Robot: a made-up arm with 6 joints. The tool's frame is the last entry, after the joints. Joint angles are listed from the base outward.
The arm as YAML. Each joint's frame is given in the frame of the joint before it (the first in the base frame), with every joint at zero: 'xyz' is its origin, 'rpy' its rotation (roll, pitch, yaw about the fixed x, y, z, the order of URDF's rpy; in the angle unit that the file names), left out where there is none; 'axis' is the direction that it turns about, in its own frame. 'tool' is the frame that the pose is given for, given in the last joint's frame.
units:
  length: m
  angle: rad
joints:
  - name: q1
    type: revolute
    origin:
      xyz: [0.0, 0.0, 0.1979]
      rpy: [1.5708, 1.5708, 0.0]
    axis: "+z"
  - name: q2
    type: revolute
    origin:
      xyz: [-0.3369, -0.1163, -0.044]
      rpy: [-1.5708, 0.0, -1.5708]
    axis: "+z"
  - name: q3
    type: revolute
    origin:
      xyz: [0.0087, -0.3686, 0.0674]
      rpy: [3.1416, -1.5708, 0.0]
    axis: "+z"
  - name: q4
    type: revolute
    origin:
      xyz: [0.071, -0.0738, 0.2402]
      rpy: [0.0, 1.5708, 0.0]
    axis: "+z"
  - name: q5
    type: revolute
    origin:
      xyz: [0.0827, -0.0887, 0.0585]
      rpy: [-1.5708, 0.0, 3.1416]
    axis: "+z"
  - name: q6
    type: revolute
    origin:
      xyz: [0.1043, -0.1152, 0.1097]
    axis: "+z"
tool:
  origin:
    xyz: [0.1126, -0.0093, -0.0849]
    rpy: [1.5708, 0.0, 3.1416]
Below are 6 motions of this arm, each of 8 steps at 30 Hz.
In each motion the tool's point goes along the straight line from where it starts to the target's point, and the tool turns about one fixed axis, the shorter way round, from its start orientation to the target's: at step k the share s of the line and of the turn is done. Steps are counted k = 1, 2, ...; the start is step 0. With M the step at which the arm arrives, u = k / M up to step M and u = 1 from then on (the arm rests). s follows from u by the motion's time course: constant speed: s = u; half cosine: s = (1 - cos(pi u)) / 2; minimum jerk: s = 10 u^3 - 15 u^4 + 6 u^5.
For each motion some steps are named. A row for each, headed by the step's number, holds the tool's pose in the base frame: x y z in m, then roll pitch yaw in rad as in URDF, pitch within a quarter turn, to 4 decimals.
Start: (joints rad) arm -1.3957 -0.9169 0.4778 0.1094 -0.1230 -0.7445
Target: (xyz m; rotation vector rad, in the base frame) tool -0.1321 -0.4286 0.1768 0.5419 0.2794 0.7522
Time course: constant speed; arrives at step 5
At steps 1, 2, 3, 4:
1: -0.1314 -0.4197 0.1924 0.5799 0.0390 0.7628
2: -0.1315 -0.4219 0.1885 0.5832 0.0416 0.7698
3: -0.1317 -0.4241 0.1846 0.5865 0.0442 0.7768
4: -0.1319 -0.4264 0.1807 0.5898 0.0468 0.7838

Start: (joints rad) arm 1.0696 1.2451 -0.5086 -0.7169 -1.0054 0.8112
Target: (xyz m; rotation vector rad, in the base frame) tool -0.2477 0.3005 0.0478 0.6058 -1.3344 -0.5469
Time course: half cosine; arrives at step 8
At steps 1, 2, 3, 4, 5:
1: -0.2082 0.3166 -0.0082 1.8172 -0.9732 -1.7241
2: -0.2127 0.3148 -0.0019 1.7586 -0.9595 -1.6713
3: -0.2193 0.3121 0.0076 1.6757 -0.9359 -1.5971
4: -0.2272 0.3089 0.0187 1.5854 -0.9036 -1.5171
5: -0.2350 0.3057 0.0298 1.5030 -0.8673 -1.4452

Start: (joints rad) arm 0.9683 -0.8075 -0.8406 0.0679 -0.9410 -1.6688
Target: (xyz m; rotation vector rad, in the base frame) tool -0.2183 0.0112 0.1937 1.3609 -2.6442 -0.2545
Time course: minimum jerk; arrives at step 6
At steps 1, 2, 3, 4, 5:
1: -0.2190 0.0202 0.1924 3.0718 0.0673 -2.1137
2: -0.2189 0.0186 0.1926 3.0433 0.0449 -2.1279
3: -0.2187 0.0159 0.1930 2.9966 0.0068 -2.1501
4: -0.2185 0.0132 0.1934 2.9507 -0.0323 -2.1704
5: -0.2183 0.0115 0.1937 2.9235 -0.0562 -2.1818

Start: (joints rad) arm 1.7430 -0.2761 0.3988 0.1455 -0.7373 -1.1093
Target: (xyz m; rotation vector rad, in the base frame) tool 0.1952 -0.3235 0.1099 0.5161 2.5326 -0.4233
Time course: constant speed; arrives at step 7
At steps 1, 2, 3, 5, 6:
1: 0.1777 -0.3356 0.1037 -3.0672 0.5459 2.7645
2: 0.1806 -0.3336 0.1048 -3.0411 0.5508 2.7713
3: 0.1836 -0.3316 0.1058 -3.0150 0.5555 2.7784
5: 0.1894 -0.3275 0.1078 -2.9624 0.5645 2.7930
6: 0.1923 -0.3255 0.1089 -2.9360 0.5688 2.8005

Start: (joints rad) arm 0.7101 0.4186 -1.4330 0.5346 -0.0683 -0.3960
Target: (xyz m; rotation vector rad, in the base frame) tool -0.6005 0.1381 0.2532 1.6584 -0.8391 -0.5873
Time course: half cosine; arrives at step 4
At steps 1, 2, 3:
1: -0.5917 0.1335 0.2819 1.7715 -0.0316 -0.8891
2: -0.5954 0.1354 0.2700 1.7911 -0.0389 -0.8929
3: -0.5990 0.1373 0.2581 1.8106 -0.0460 -0.8970

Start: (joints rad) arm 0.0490 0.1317 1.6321 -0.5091 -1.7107 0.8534
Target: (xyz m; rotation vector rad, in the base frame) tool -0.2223 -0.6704 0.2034 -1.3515 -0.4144 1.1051
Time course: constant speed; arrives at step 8
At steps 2, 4, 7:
2: -0.3444 -0.6307 0.2192 -1.2636 0.3392 0.8355
4: -0.3037 -0.6440 0.2139 -1.2795 0.3413 0.9054
7: -0.2427 -0.6638 0.2060 -1.3030 0.3463 1.0104

